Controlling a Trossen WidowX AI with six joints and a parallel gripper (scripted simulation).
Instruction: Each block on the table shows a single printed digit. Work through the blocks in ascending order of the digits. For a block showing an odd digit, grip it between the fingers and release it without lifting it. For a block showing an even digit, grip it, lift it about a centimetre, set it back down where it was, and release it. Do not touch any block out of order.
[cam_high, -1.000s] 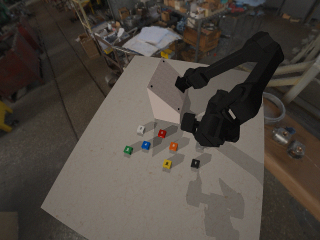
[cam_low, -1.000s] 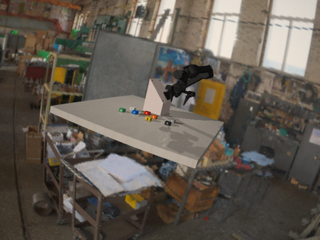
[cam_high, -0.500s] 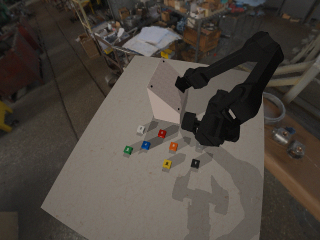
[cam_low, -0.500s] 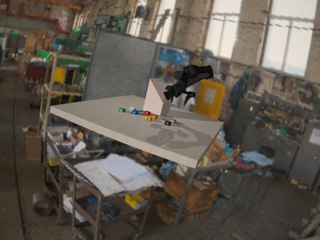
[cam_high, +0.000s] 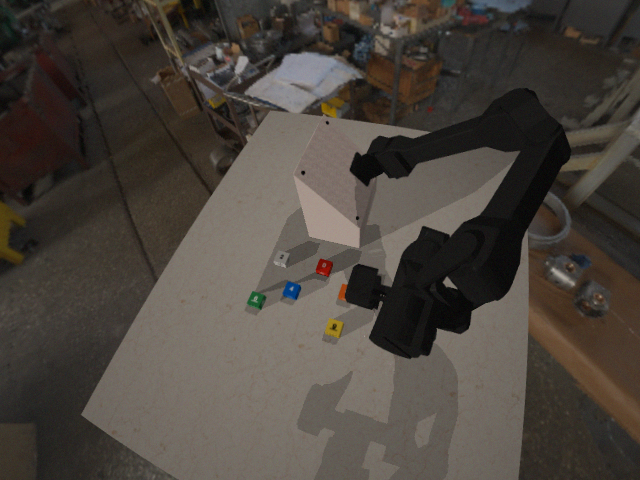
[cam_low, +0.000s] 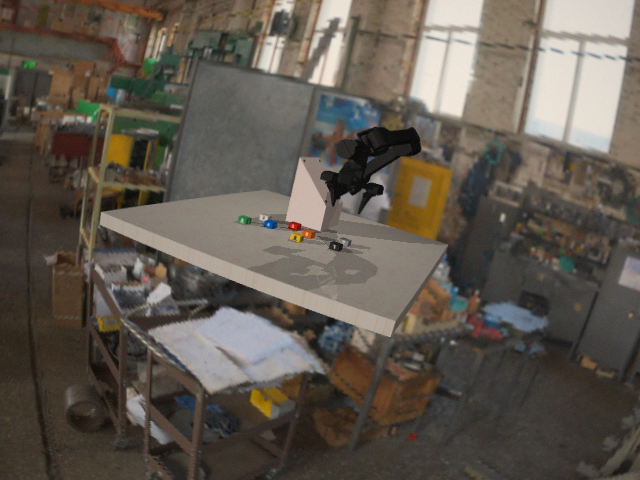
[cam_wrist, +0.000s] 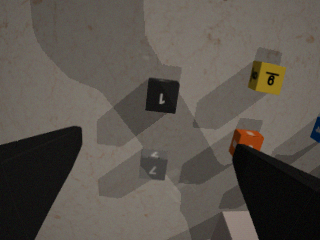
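My gripper tip is now 19 cm to the left of the red block, 12 cm above it and 10 cm past it. Round my gripper tip: grey block: 12 cm below, 9 cm behind; then black block: 12 cm below; then yellow block: 12 cm to the right, 12 cm below, 3 cm ahead.
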